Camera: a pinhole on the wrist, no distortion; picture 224 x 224 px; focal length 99.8 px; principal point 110.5 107.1 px. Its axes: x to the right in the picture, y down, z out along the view. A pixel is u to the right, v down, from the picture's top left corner.
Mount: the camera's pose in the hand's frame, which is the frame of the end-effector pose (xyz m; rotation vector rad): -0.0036 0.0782 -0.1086 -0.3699 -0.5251 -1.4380
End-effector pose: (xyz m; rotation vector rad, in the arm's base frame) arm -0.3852 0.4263 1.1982 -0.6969 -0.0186 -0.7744
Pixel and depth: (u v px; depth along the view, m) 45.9 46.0 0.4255
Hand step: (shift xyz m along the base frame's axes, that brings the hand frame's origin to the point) 0.1110 0.5094 -0.3172
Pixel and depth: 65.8 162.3 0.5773
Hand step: 0.6413 0.3237 -0.1081
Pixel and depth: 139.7 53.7 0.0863
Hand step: 0.0156 0.0717 -0.0920
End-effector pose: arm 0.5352 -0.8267 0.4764 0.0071 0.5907 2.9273
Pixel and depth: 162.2 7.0 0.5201
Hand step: 0.5652 0.0096 0.4467
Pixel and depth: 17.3 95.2 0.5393
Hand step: 0.0391 -0.7137 0.3613
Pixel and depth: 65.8 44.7 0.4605
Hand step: 0.2842 -0.4258 0.3203
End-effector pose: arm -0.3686 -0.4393 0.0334 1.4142 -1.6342 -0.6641
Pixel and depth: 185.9 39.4 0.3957
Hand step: -0.3223 0.2447 -0.2472
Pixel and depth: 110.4 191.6 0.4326
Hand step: -0.4175 -0.2588 0.2337
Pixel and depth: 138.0 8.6 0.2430
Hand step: -0.1641 0.2704 -0.0186
